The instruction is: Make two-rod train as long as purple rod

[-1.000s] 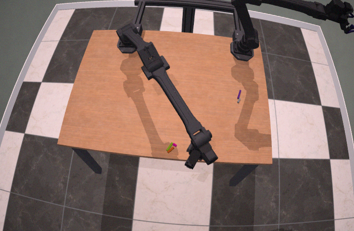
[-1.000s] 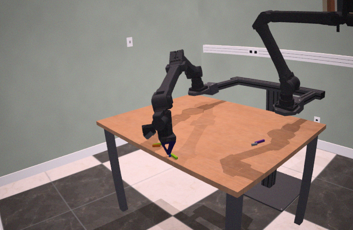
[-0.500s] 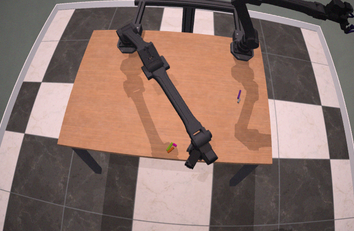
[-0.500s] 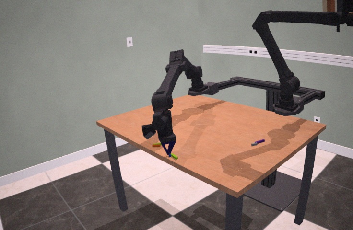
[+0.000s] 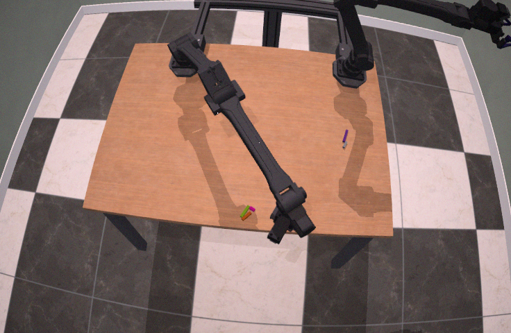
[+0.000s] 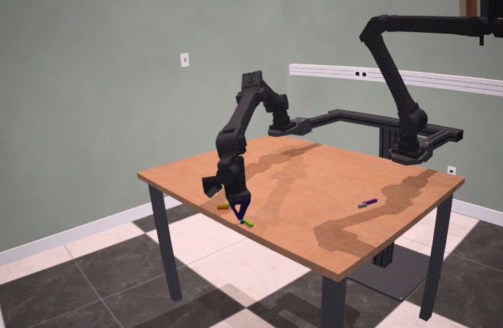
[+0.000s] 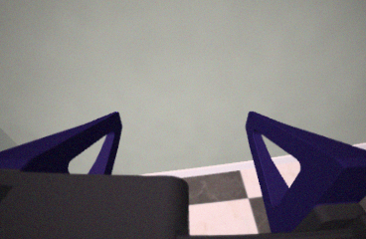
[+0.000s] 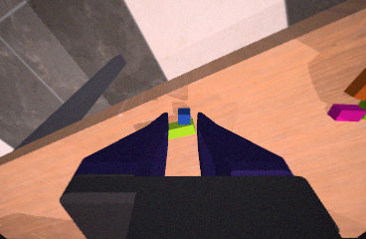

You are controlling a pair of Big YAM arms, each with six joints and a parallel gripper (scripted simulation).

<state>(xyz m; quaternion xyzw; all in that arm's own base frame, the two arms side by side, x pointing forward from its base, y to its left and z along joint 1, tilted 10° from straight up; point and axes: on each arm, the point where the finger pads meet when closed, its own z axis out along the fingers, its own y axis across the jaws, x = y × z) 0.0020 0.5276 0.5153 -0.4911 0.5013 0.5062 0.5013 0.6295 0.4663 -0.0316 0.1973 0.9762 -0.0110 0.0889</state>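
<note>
The blue rod lies 20 mm below my right hand and 10 mm behind it. Round my right hand: grey rod: 350 mm behind, 240 mm to the left, 20 mm below; then magenta rod: 120 mm to the right, 60 mm behind, 20 mm below; then orange rod: 140 mm to the right, 30 mm behind, 20 mm below.
</note>
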